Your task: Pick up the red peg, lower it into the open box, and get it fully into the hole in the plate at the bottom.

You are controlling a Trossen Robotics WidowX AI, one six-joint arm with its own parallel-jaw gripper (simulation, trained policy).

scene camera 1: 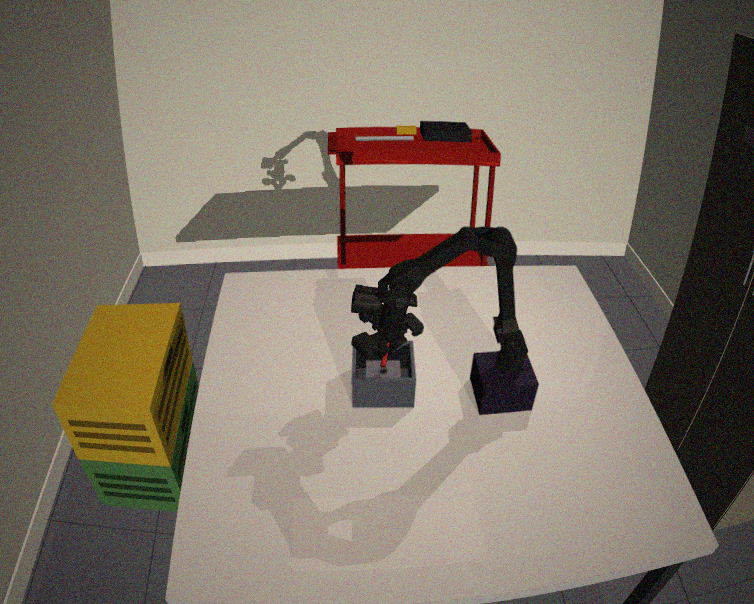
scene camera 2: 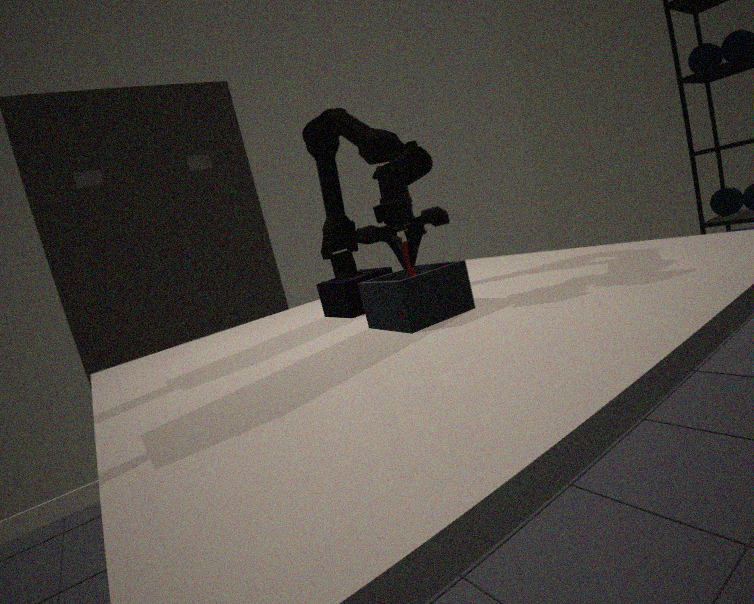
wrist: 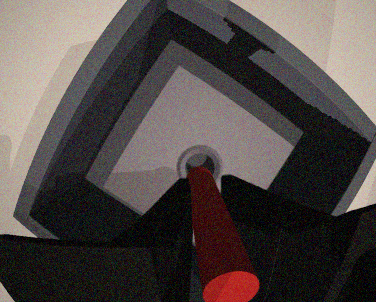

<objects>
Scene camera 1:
gripper: 382, 357
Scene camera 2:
gripper: 409, 268
grey box: 396, 302
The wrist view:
gripper: 204, 187
plate: 189, 116
</objects>
